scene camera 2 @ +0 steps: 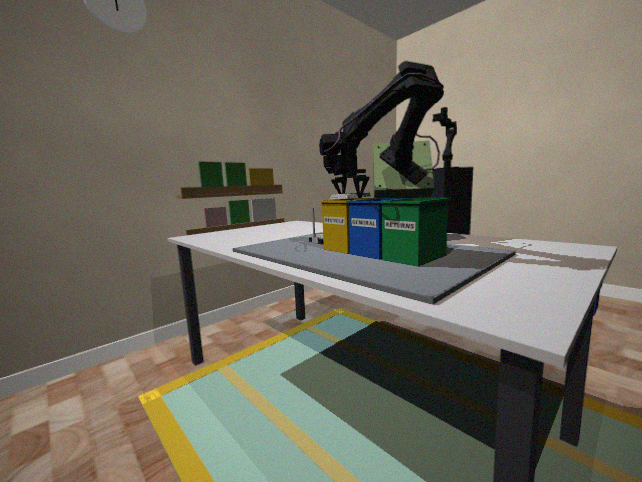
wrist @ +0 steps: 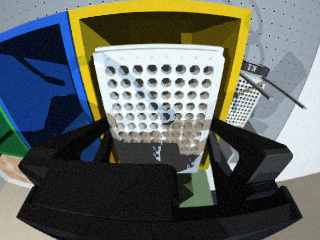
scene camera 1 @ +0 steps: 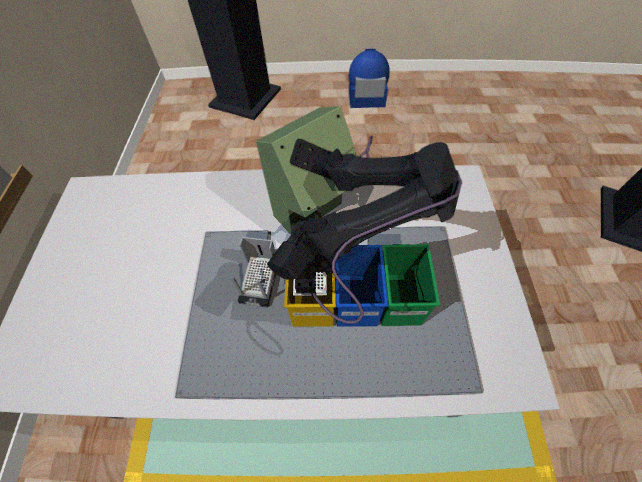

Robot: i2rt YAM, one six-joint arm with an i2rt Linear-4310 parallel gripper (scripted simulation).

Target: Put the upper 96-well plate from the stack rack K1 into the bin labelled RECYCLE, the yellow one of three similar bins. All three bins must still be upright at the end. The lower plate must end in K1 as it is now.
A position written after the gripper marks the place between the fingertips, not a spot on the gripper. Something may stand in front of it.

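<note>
Wrist view: gripper [wrist: 159, 120], white 96-well plate [wrist: 166, 131], yellow recycle bin [wrist: 89, 31]. Scene camera 2: yellow recycle bin [scene camera 2: 335, 213], blue general bin [scene camera 2: 365, 216], green returns bin [scene camera 2: 414, 230]. Scene camera 1: green returns bin [scene camera 1: 411, 274].
</note>
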